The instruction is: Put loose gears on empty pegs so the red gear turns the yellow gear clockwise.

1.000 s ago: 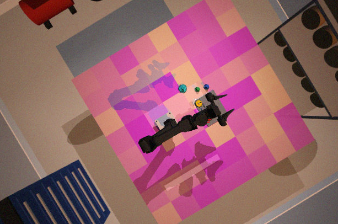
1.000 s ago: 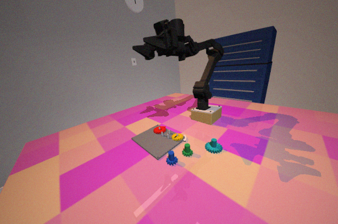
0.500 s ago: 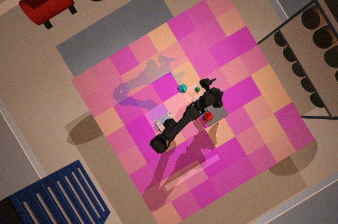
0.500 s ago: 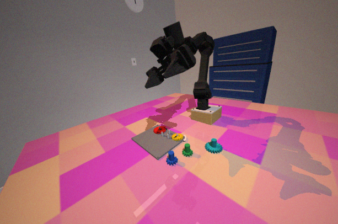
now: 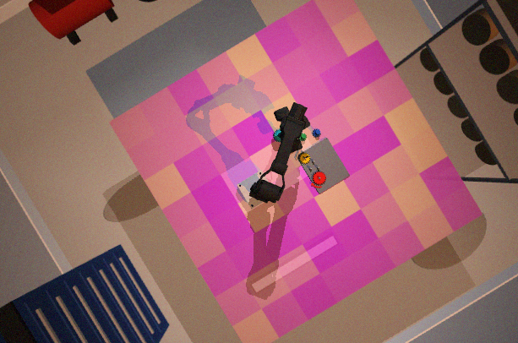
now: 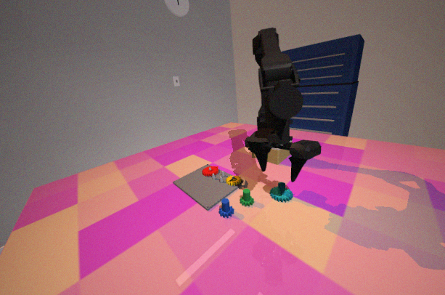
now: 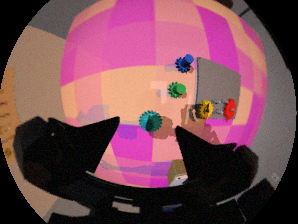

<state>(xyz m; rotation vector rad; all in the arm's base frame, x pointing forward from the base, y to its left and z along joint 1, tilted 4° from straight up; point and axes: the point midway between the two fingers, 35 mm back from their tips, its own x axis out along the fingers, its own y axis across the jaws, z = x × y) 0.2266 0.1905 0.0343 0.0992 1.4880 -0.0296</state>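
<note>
The teal gear lies 3 cm behind my gripper tip and 7 cm below it. Also, from my gripper tip: yellow gear: 3 cm ahead, 15 cm to the right, 7 cm below; then green gear: 6 cm ahead, 6 cm to the right, 7 cm below; then blue gear: 13 cm ahead, 7 cm to the right, 7 cm below.
</note>
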